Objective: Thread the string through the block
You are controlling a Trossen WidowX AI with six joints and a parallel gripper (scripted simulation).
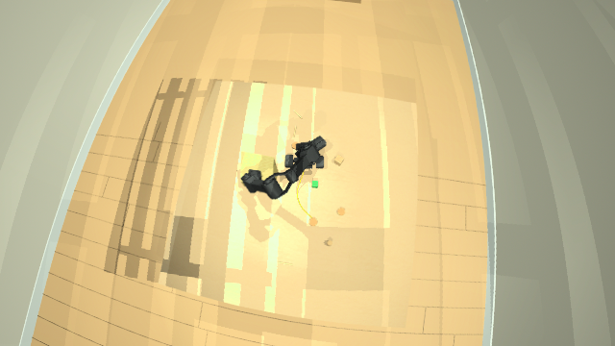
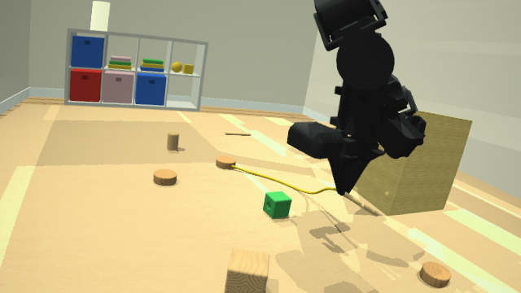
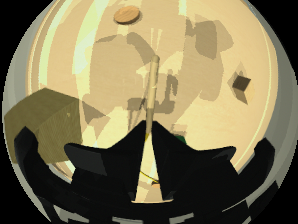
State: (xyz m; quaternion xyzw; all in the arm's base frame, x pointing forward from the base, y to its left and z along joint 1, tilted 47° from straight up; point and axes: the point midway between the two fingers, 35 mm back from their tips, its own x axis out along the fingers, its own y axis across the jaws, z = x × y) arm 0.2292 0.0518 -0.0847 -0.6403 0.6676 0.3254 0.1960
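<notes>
Now: the green cube 7 cm ahead of my gripper tip, 6 cm to the right of it and 5 cm below it. Round my gripper tip: wooden block: 17 cm ahead, 9 cm to the left, 4 cm below; peg: 35 cm to the right, 19 cm ahead, 4 cm below; round wooden button: 26 cm to the right, 9 cm ahead, 5 cm below.
</notes>
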